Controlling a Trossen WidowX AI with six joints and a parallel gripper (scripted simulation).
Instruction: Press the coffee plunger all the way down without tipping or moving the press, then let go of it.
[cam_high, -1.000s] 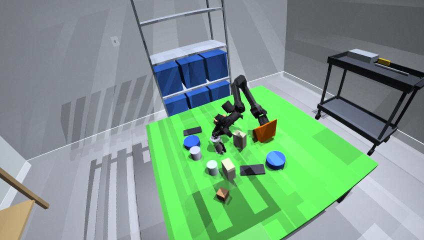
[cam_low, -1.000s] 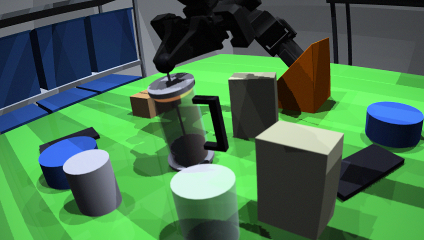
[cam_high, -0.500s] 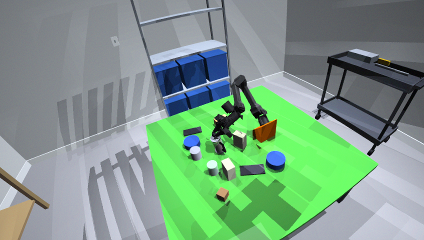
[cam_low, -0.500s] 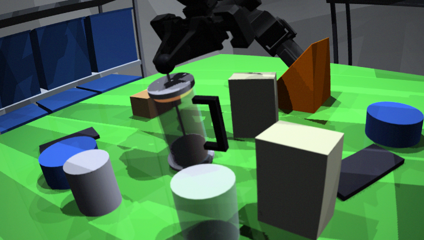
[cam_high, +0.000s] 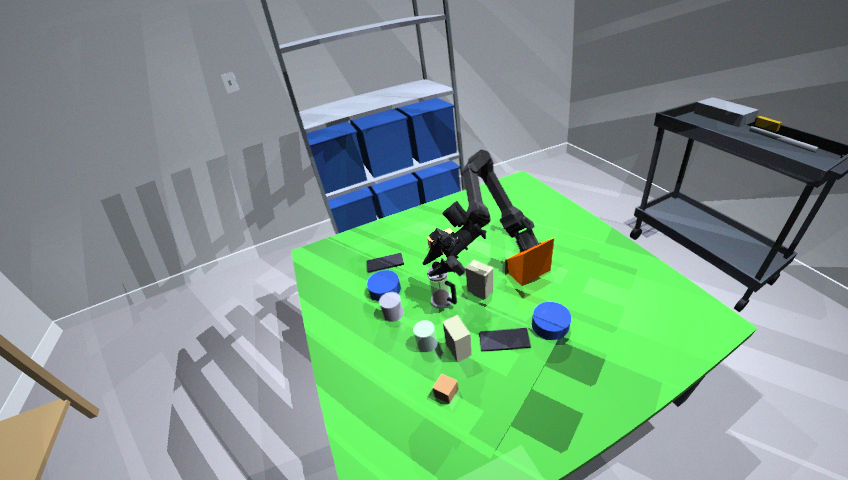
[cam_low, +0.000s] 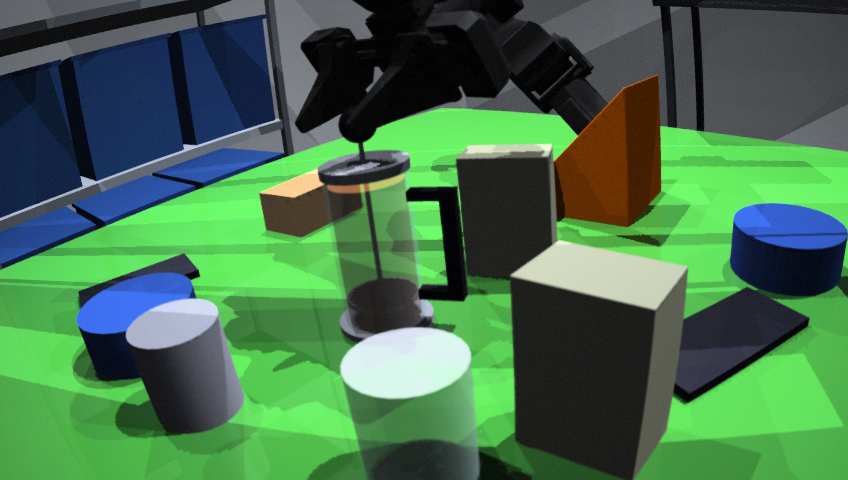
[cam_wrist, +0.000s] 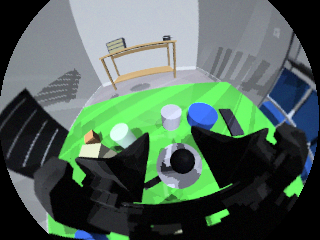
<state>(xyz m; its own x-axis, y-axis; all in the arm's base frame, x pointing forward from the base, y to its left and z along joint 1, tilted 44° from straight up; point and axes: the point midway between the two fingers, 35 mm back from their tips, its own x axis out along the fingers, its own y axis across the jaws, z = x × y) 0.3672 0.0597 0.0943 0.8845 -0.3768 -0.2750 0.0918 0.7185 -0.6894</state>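
My gripper tip is now 90 mm above the coffee press, 40 mm past it and 10 mm to the right of it. From my gripper tip the other things lie so: grey cylinder (130 mm below, 130 mm ahead, 40 mm to the right); brown box (270 mm to the right, 190 mm behind, 140 mm below); pale cylinder (140 mm to the left, 130 mm below, 90 mm ahead).
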